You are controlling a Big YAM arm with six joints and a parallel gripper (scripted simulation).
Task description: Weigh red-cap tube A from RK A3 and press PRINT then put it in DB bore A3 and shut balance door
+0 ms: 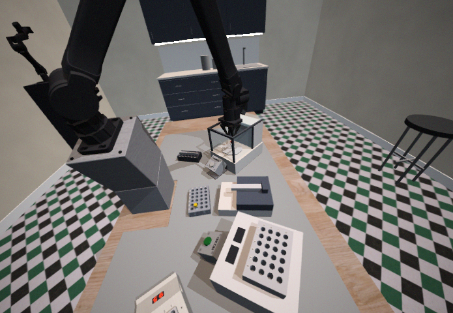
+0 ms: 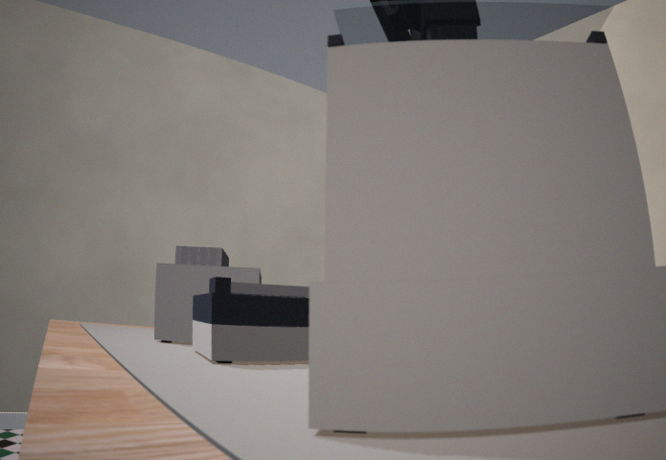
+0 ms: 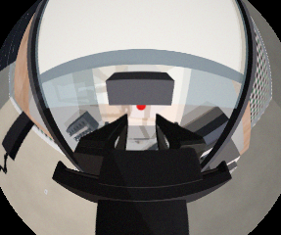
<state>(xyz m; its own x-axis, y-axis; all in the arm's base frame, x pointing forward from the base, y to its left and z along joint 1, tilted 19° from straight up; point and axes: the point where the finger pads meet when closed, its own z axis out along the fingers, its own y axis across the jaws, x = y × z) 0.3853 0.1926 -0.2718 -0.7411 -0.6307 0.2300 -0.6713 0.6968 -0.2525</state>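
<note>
Right now my hand is 70 mm short of the balance door, 60 mm to the right of it and 50 mm below it. Also, from my hand: magnet block 250 mm behind, 140 mm below, 60 mm to the left; then spectrophotometer 280 mm to the right, 90 mm below, 20 mm ahead; then tube rack 260 mm to the right, 170 mm behind, 140 mm below.
</note>
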